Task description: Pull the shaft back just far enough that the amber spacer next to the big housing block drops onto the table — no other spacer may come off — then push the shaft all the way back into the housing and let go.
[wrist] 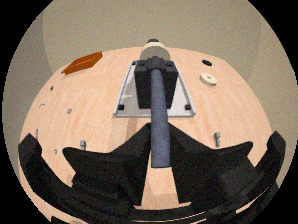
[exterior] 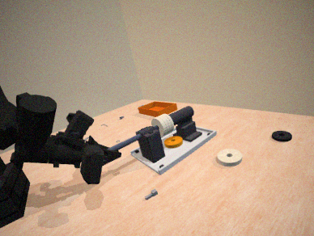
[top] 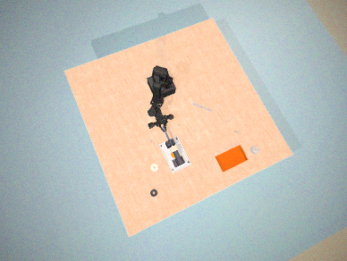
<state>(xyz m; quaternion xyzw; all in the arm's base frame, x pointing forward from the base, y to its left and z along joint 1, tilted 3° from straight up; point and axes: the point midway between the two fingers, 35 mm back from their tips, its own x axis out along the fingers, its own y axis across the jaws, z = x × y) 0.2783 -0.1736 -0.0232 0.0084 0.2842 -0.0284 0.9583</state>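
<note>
The shaft is 70 mm ahead of my gripper tip and 20 mm above it. Also, from my gripper tip: cream washer 180 mm ahead, 180 mm to the right, 60 mm below; then black washer 330 mm ahead, 270 mm to the right, 60 mm below; then amber spacer 170 mm ahead, 10 mm to the right, 50 mm below.
</note>
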